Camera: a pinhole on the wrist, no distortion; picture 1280 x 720 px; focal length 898.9 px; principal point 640.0 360.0 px. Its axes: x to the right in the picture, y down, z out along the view. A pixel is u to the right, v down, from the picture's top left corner.
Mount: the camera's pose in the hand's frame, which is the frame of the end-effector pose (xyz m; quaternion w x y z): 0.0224 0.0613 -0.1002 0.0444 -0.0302 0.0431 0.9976
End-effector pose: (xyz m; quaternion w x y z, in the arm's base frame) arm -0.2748 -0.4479 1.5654 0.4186 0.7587 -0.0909 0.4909
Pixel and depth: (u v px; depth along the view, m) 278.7 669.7 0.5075
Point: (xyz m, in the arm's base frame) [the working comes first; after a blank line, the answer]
In the camera's frame: -0.2040 0.1749 0.5075

0.1513 -0.6580 1.5950
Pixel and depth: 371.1 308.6 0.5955
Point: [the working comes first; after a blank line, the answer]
In the camera's frame: -0.1781 -0.0341 0.5955

0.0720 -0.8483 1.6926
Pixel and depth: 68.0 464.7 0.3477
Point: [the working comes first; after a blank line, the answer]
In the camera's frame: -0.2213 0.0405 0.3477

-0.0070 -0.5995 1.7191
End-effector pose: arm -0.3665 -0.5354 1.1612 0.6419 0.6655 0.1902 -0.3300
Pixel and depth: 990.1 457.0 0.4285
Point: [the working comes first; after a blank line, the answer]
In the camera's frame: 0.1669 0.0462 0.4285

-0.5049 -0.8258 1.3414
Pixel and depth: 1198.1 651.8 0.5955
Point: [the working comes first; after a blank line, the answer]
In the camera's frame: 0.3697 0.1933 0.5955

-0.7735 -0.9377 1.4189
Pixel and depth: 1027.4 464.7 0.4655
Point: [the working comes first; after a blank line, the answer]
In the camera's frame: 0.2006 0.0542 0.4655

-0.5388 -0.8540 1.3665
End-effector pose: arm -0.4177 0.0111 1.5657 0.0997 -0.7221 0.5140 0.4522
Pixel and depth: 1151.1 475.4 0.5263
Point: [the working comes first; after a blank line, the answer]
In the camera's frame: 0.2992 0.0676 0.5263

-0.7182 0.4332 1.5881
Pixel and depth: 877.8 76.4 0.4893
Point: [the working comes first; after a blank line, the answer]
In the camera's frame: 0.1294 -0.1544 0.4893

-0.8502 0.1901 1.5339
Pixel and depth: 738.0 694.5 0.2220
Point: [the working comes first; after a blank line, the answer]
In the camera's frame: 0.0242 0.0826 0.2220

-0.4893 0.1014 1.5106
